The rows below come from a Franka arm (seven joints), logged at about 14 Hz.
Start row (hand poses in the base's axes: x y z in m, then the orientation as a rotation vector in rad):
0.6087, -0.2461, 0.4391, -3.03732, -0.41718, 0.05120
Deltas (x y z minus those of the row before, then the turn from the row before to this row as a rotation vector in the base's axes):
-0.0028, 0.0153, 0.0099, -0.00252, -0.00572, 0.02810
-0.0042, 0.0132, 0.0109, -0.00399, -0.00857, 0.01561
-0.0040, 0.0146, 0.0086, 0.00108, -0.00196, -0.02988
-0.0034, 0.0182, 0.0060, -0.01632, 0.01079, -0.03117
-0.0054, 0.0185, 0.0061, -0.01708, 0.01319, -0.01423
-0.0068, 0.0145, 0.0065, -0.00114, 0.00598, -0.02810
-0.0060, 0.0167, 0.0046, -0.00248, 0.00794, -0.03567
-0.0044, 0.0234, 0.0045, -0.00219, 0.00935, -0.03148
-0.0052, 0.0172, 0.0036, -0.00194, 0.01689, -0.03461
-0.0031, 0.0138, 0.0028, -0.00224, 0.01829, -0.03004
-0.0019, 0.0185, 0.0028, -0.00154, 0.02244, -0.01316
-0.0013, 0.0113, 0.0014, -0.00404, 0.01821, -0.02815
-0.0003, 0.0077, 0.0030, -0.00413, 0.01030, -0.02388
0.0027, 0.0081, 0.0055, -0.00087, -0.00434, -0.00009
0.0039, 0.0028, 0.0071, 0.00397, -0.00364, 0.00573
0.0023, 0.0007, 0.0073, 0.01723, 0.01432, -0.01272
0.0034, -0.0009, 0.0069, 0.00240, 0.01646, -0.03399
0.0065, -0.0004, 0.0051, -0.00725, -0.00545, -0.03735
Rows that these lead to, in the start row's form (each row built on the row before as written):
0.6059, -0.2308, 0.4490, -3.03494, -0.46061, 0.04471
0.6017, -0.2176, 0.4599, -3.03674, -0.48548, 0.03354
0.5977, -0.2030, 0.4685, -3.04262, -0.44003, 0.02877
0.5943, -0.1848, 0.4745, -3.06320, -0.39349, 0.04737
0.5889, -0.1663, 0.4806, -3.08054, -0.37246, 0.07068
0.5821, -0.1518, 0.4871, -3.08506, -0.32890, 0.07927
0.5761, -0.1351, 0.4917, -3.09086, -0.27355, 0.09088
0.5717, -0.1117, 0.4962, -3.09481, -0.22453, 0.10472
0.5665, -0.0945, 0.4998, -3.09686, -0.17033, 0.13004
0.5634, -0.0807, 0.5026, -3.09779, -0.12311, 0.15766
0.5615, -0.0622, 0.5054, -3.09660, -0.10194, 0.19212
0.5602, -0.0509, 0.5068, -3.09760, -0.05746, 0.21979
0.5599, -0.0432, 0.5098, -3.09918, -0.01975, 0.23535
0.5626, -0.0351, 0.5153, -3.10057, -0.01963, 0.22869
0.5665, -0.0323, 0.5224, -3.09739, -0.02903, 0.22291
0.5688, -0.0316, 0.5297, -3.07770, -0.01079, 0.24308
0.5722, -0.0325, 0.5366, -3.07036, 0.04185, 0.26650
0.5787, -0.0329, 0.5417, -3.07381, 0.10002, 0.25653

